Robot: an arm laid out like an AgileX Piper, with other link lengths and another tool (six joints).
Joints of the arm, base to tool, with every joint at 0 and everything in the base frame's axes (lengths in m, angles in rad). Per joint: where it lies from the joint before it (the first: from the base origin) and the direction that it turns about. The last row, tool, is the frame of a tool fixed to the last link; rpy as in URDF.
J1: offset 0.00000 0.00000 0.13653 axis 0 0 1
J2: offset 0.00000 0.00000 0.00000 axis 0 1 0
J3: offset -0.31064 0.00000 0.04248 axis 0 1 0
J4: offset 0.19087 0.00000 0.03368 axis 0.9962 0 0.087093
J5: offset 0.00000 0.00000 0.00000 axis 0 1 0
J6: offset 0.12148 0.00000 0.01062 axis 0.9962 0 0.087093
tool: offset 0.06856 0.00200 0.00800 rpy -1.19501 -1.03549 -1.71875
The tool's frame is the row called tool.
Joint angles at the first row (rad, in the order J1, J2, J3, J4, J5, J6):
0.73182 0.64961 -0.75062 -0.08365 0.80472 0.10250
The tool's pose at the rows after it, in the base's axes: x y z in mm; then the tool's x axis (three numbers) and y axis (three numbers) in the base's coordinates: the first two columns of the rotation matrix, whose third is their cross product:
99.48 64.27 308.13 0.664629 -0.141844 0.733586 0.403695 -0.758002 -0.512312
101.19 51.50 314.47 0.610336 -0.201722 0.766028 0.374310 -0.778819 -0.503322
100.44 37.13 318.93 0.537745 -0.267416 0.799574 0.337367 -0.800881 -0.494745
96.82 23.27 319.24 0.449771 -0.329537 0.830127 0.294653 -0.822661 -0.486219
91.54 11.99 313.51 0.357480 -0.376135 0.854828 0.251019 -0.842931 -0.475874
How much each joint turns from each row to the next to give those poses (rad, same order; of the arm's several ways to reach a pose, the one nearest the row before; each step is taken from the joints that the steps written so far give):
-0.04025 -0.03016 0.00011 -0.03289 -0.00902 0.01487
-0.06409 -0.03964 0.00453 -0.03070 -0.01763 0.01107
-0.08592 -0.05251 0.02117 -0.02323 -0.03427 0.00358
-0.10479 -0.06382 0.04456 -0.01076 -0.05459 -0.00587
-0.10794 -0.06954 0.06999 -0.00327 -0.07208 -0.01001

